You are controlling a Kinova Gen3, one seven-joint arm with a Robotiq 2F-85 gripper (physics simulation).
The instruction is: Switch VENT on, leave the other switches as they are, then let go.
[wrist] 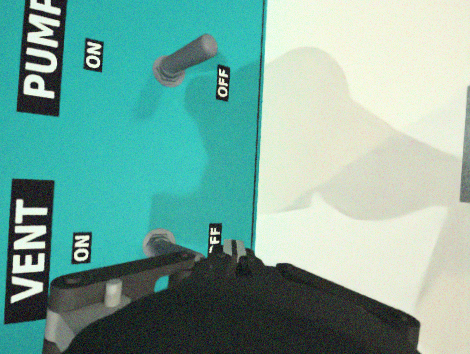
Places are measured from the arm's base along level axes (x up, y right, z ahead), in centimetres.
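Pixels of known places: gripper, fingertip midpoint: [231,253].
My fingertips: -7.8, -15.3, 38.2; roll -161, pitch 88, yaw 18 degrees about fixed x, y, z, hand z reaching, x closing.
For each thing: its top centre in the pictures, then the offset to it from my fingertips, as dx, dy, dz. "spot": a spot on its surface instead. Level surfaces: height alone.
- VENT switch, surface spot: [162,245] spot: +1.9, +0.6, +4.5
- teal panel, surface height: dx +1.1
- OFF label, surface spot: [215,235] spot: -1.2, +0.9, +1.3
- VENT label, top centre: [24,252] +2.9, -0.4, +11.8
- PUMP switch, top centre: [181,38] +4.2, +12.2, +4.5
The VENT switch [162,245] is a grey lever on the teal panel [120,150], in the lower left of the wrist view. Its round base shows, and its lever leans toward the OFF side; its tip is hidden behind my gripper. My gripper [231,253] is shut with nothing between the fingers. Its fingertips are at the OFF side of the VENT lever, partly over the OFF label [215,235]. Whether they touch the lever cannot be seen. The ON label [81,248] and the VENT label [29,252] lie to the left.
The PUMP switch [187,57] stands farther up on the panel, its lever leaning toward its OFF label [223,83]. The panel's edge runs down just right of the OFF labels, with a pale surface beyond it. A grey object [465,150] shows at the right border.
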